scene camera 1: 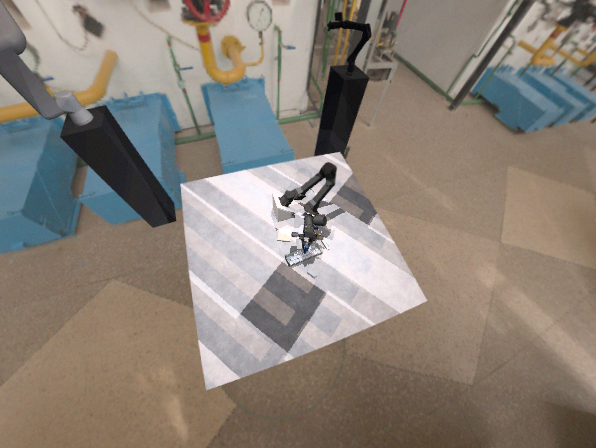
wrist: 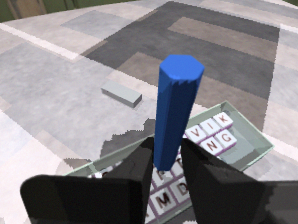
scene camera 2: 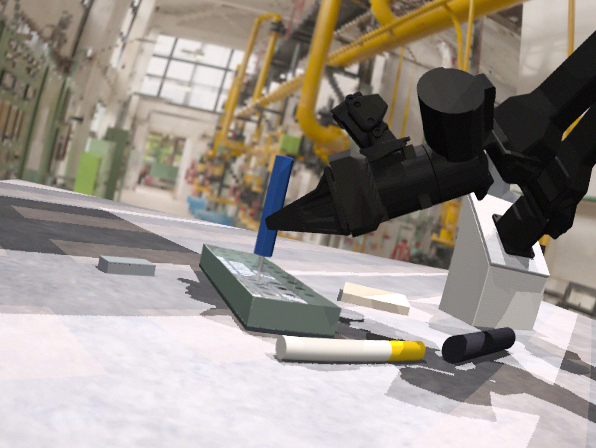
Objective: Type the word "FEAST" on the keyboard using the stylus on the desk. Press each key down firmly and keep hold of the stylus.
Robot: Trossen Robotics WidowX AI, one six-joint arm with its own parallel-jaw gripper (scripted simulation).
Labels:
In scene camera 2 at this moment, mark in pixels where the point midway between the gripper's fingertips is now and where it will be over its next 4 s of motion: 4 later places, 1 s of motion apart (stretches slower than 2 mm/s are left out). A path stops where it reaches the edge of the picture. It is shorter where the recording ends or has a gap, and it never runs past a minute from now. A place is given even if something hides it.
My gripper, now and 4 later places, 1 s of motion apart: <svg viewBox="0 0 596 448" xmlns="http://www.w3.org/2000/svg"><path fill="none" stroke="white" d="M269 224L277 189L320 202L311 232L318 200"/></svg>

